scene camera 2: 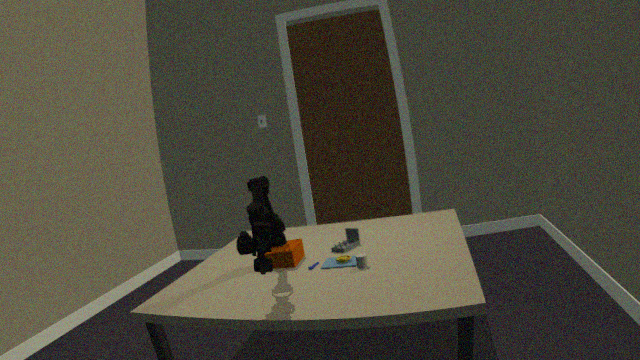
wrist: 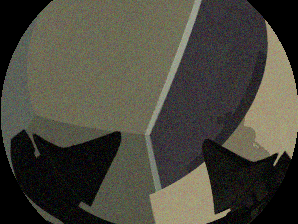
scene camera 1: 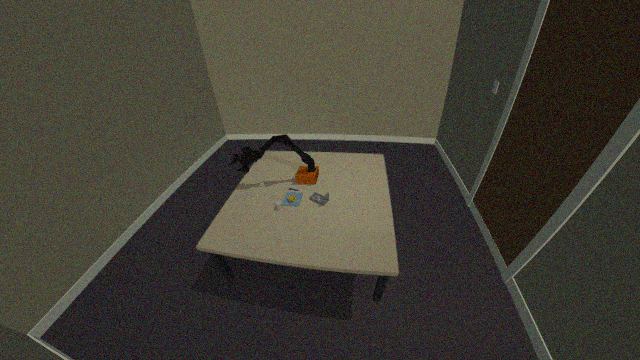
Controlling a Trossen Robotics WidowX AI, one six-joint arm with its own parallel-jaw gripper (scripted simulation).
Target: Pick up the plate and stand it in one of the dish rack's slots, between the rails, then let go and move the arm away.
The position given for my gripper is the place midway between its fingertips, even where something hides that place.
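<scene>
There's nothing in my gripper (scene camera 2: 262,263), (wrist: 163,141), and it's open; you'd see it in scene camera 2 and in the wrist view too.
</scene>
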